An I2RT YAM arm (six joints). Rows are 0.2 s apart.
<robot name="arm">
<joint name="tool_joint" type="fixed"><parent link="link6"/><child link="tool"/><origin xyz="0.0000 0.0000 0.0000" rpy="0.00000 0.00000 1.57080"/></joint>
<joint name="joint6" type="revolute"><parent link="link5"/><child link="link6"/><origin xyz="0.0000 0.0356 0.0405" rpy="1.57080 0.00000 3.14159"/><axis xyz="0 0 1"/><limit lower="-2.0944" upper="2.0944"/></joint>
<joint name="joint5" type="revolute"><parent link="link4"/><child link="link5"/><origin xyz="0.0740 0.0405 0.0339" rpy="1.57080 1.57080 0.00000"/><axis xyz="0 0 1"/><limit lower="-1.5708" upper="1.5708"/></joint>
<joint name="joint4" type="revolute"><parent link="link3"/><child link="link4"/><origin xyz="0.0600 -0.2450 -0.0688" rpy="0.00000 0.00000 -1.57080"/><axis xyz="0 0 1"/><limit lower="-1.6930" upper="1.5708"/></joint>
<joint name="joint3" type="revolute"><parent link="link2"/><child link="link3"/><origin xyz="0.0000 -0.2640 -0.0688" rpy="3.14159 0.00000 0.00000"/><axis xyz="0 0 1"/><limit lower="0.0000" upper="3.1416"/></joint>
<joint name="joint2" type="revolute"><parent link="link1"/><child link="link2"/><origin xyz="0.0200 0.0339 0.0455" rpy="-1.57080 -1.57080 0.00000"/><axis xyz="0 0 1"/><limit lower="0.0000" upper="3.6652"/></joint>
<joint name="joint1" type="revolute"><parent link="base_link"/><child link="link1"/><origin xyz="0.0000 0.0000 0.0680" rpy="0.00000 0.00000 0.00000"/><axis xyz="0 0 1"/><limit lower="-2.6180" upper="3.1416"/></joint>
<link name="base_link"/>
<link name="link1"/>
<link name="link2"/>
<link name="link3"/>
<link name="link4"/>
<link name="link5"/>
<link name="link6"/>
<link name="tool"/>
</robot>
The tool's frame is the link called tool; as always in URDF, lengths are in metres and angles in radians.
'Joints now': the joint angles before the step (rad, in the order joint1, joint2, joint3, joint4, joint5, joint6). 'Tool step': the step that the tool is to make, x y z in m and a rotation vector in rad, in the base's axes. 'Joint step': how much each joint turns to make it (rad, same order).
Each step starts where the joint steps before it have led.
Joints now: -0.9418, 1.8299, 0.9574, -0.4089, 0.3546, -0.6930
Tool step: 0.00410, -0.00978, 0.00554, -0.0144, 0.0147, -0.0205
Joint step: -0.0049, 0.0224, 0.0556, -0.0337, 0.0239, 0.0098
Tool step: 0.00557, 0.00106, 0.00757, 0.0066, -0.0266, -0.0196
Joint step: 0.0139, -0.0083, 0.0264, -0.0396, -0.0149, 0.0422
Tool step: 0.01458, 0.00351, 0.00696, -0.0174, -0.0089, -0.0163
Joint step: 0.0425, 0.0060, 0.0396, -0.0361, 0.0199, 0.0596
